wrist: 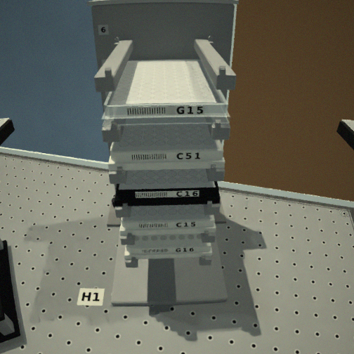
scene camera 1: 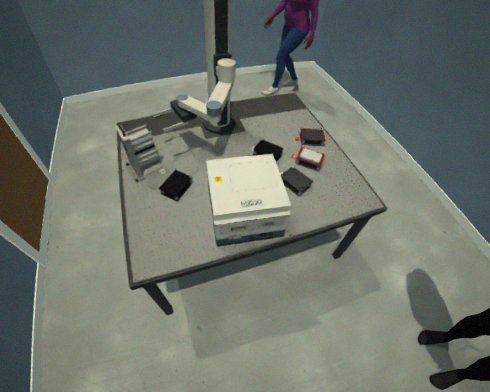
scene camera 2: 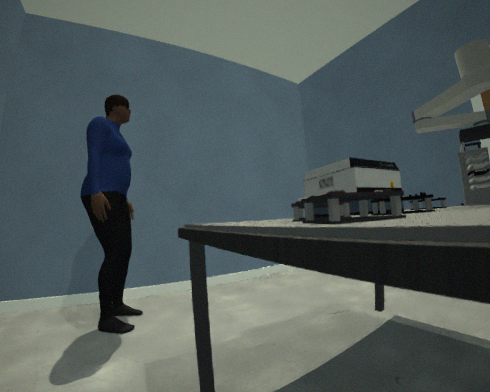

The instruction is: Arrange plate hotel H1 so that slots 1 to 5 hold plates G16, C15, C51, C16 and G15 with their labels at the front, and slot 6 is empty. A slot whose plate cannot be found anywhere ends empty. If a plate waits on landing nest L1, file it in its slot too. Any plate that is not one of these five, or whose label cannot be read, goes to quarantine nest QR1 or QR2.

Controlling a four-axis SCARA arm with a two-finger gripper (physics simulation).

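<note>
A black plate [wrist: 152, 186] is visible to me, and so is a white plate [wrist: 177, 218]. I can also see a white instrument [scene camera 2: 348, 179].
</note>
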